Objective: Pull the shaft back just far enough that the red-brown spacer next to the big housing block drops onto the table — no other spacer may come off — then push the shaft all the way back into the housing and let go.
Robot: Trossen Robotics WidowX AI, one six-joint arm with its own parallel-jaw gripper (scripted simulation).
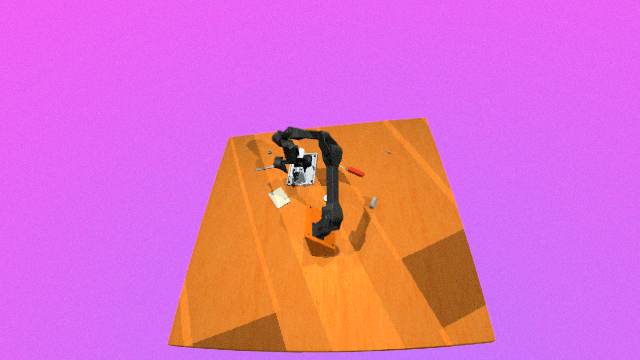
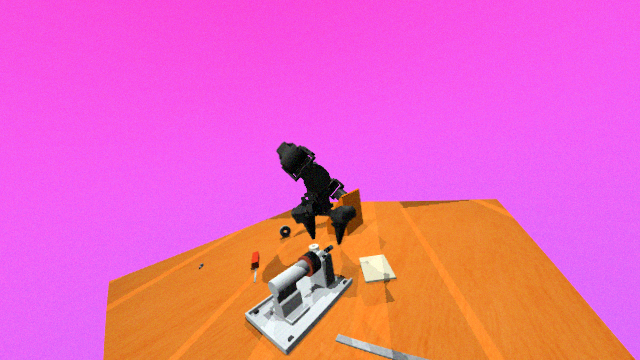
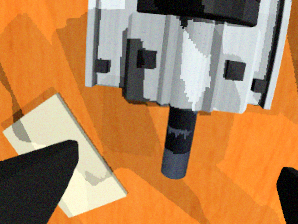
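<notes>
Gripper open, holding nothing; image 3 shows my gripper as well. A big housing block and a cream card are also present.
</notes>
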